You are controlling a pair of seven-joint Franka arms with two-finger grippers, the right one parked.
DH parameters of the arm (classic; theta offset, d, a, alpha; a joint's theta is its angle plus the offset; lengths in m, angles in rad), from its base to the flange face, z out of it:
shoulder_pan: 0 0.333 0 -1.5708
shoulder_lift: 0 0 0 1.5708
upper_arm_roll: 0 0.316 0.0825 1.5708
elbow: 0 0 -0.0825 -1.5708
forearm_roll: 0 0.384 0 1.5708
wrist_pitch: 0 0 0.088 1.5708
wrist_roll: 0 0.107 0 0
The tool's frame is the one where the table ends.
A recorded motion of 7 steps. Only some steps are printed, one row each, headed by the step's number.
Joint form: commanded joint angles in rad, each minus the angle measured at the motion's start. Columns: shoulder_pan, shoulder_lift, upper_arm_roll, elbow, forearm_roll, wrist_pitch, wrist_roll.
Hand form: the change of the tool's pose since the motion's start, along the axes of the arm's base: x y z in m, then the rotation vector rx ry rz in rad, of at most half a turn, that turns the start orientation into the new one. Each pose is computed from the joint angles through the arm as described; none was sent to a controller.
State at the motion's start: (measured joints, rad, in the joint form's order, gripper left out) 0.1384 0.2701 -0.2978 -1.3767 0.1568 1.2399 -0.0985
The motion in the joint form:
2: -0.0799 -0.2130 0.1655 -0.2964 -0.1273 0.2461 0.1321
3: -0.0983 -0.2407 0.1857 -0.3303 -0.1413 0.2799 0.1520
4: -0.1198 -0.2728 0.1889 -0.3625 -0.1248 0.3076 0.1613
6: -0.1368 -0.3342 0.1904 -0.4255 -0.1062 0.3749 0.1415
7: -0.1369 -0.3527 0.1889 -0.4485 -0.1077 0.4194 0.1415
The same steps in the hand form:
2: -0.0372 0.0156 -0.0021 -0.1143 -0.1325 -0.0521
3: -0.0424 0.0144 -0.0004 -0.1309 -0.1578 -0.0686
4: -0.0497 0.0060 0.0041 -0.1168 -0.1837 -0.1024
6: -0.0619 -0.0008 0.0124 -0.0927 -0.2509 -0.1101
7: -0.0633 -0.0022 0.0147 -0.0950 -0.2905 -0.1152

